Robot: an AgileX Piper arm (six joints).
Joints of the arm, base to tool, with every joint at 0 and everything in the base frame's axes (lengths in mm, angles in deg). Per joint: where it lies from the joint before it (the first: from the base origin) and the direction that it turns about. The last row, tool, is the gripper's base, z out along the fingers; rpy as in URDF.
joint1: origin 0 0 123 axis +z
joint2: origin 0 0 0 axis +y
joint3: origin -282.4 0 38.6 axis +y
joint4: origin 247.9 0 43.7 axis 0.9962 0 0.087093
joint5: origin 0 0 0 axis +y
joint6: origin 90.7 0 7.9 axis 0.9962 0 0.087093
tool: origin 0 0 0 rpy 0 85.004 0
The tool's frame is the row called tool.
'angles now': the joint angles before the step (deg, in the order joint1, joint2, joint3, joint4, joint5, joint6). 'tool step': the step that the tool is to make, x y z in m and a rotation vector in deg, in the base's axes. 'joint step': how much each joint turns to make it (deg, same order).
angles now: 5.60, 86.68, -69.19, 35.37, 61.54, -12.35
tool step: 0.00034, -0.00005, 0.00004, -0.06, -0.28, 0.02
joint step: 0.00, 0.00, 0.00, 0.00, -0.23, -0.18
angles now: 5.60, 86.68, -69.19, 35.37, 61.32, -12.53
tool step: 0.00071, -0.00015, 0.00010, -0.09, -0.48, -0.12
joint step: 0.00, 0.00, 0.01, -0.02, -0.47, -0.17
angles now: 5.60, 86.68, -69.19, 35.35, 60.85, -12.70
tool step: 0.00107, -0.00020, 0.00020, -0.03, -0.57, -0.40
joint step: 0.00, 0.00, 0.00, 0.00, -0.70, 0.01
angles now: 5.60, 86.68, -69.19, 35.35, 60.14, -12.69
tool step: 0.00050, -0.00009, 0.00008, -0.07, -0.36, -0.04
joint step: 0.00, 0.00, 0.00, 0.00, -0.33, -0.18
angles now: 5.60, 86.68, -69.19, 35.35, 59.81, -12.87
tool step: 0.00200, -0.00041, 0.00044, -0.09, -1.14, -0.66
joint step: 0.00, 0.00, 0.00, 0.00, -1.32, -0.11
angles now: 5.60, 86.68, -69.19, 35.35, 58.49, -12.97
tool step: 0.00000, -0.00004, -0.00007, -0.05, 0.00, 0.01
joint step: 0.00, 0.00, 0.00, -0.05, 0.00, 0.00
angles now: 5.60, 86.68, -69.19, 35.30, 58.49, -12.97
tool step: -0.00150, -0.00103, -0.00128, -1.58, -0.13, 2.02
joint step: 0.00, 0.00, 0.01, -1.18, 0.94, -1.55
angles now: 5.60, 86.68, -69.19, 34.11, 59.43, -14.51
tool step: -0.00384, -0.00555, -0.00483, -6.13, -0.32, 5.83
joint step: 0.00, 0.05, 0.00, -5.23, 2.47, -4.12
